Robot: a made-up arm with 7 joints.
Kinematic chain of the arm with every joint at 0, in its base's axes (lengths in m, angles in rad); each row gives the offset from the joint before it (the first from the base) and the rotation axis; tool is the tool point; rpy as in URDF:
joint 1: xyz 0 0 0.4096 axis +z
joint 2: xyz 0 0 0 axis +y
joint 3: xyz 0 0 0.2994 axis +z
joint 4: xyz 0.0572 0 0 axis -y
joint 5: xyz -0.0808 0 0.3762 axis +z
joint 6: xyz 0 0 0 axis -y
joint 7: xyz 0.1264 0 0 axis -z
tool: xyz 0 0 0 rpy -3.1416 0 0
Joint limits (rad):
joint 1: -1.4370..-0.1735
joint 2: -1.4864..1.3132
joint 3: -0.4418..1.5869
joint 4: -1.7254..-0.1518
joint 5: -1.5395..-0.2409
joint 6: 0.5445..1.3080
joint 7: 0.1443..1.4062
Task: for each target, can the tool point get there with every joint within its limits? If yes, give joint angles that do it. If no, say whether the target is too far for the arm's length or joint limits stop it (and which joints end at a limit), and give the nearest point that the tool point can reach.
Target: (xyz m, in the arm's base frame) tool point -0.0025 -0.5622 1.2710
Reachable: no: too far | nearest point -0.0020 -0.4428 1.0880 | short by 0.219 m
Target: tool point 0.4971 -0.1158 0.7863
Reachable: yes | joints -1.0538 -0.1134 0.8461 -1.5437 -0.6145 0.9726 0.4827
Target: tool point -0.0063 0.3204 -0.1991
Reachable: no: joint limits stop it (at a limit: joint 1, joint 2, joint 4, joint 5, joint 6) | nearest point 0.3463 0.1790 0.0466 | short by 0.452 m
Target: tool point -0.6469 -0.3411 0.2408
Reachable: no: joint limits stop it (at a limit: joint 1, joint 3, joint 4, joint 6) | nearest point -0.2512 -0.4511 0.1323 | short by 0.425 m
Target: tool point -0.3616 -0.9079 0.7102
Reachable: no: too far | nearest point -0.1527 -0.7003 0.6474 | short by 0.301 m
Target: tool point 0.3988 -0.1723 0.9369
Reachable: yes | joints -1.2108 -0.1992 0.8363 -1.3643 -1.3765 0.7879 0.8503
